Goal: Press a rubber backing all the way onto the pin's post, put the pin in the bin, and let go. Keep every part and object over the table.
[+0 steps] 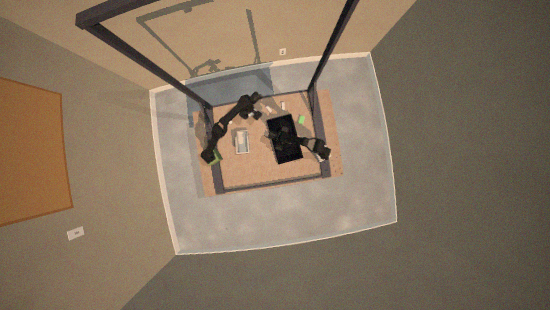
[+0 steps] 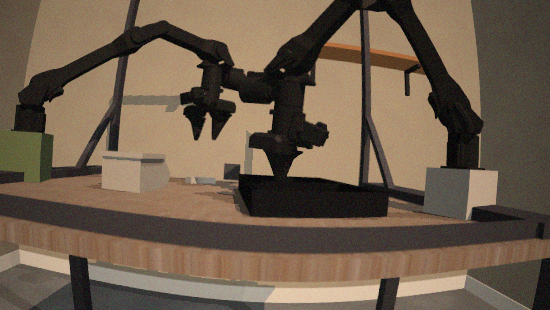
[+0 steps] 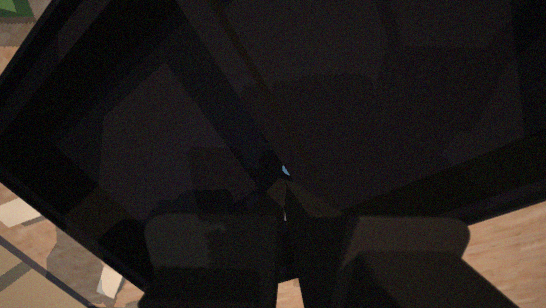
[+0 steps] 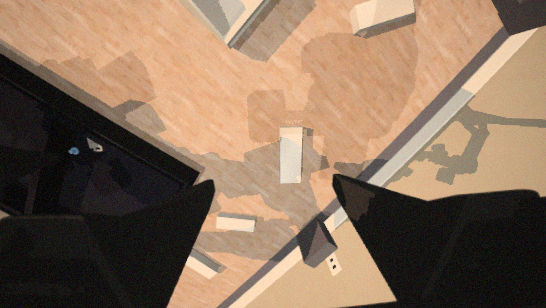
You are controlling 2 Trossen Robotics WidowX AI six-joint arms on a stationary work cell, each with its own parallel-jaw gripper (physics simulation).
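Frame: origin at the left arm's base, x ahead, y left, z up, level; centimetres.
Seen in the pictures: left gripper, fingertip midpoint: (image 2: 279, 184) (image 3: 284, 185) (image 4: 57, 157); right gripper, fingertip midpoint: (image 1: 251, 112) (image 2: 204, 140) (image 4: 274, 182); right arm's base at its link origin: (image 1: 210, 157).
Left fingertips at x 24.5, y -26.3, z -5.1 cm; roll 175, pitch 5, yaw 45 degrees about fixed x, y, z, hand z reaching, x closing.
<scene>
Offsets run from my left fingertips to a thing's top centre. "spot": to the spot under its first point.
A small blue piece {dx +0.2, dy +0.3, dz -1.8 cm} (image 4: 74, 150) (image 3: 285, 170) and a small pale piece {dx +2.8, dy -2.7, dz -1.5 cm} (image 4: 95, 145) lie close together in the black tray {dx -2.7, dy +2.1, dz +0.9 cm} (image 1: 291, 156) (image 2: 320, 202) (image 4: 100, 105). I cannot tell which is the pin and which the backing, or whether they touch. My left gripper (image 2: 281, 177) (image 3: 284, 185) is shut and empty, pointing down into the tray, its tips close to the blue piece. My right gripper (image 2: 205, 138) (image 4: 274, 182) is open and empty, high above the table beside the tray. The pale bin {spot: dx +24.6, dy -8.0, dz +4.6 cm} (image 1: 248, 142) (image 2: 120, 172) stands apart from the tray.
Pale blocks {dx +11.9, dy -30.1, dz -1.3 cm} (image 4: 291, 155) {dx -2.4, dy -26.5, dz -1.7 cm} (image 4: 236, 222) {dx +33.2, dy -33.2, dz -1.5 cm} (image 4: 384, 15) lie on the table around and below my right gripper. A bright green block {dx -22.6, dy -6.1, dz -1.3 cm} (image 1: 301, 119) lies beside the tray. Dark frame posts (image 1: 319, 110) (image 2: 365, 100) rise at the table's edges.
</scene>
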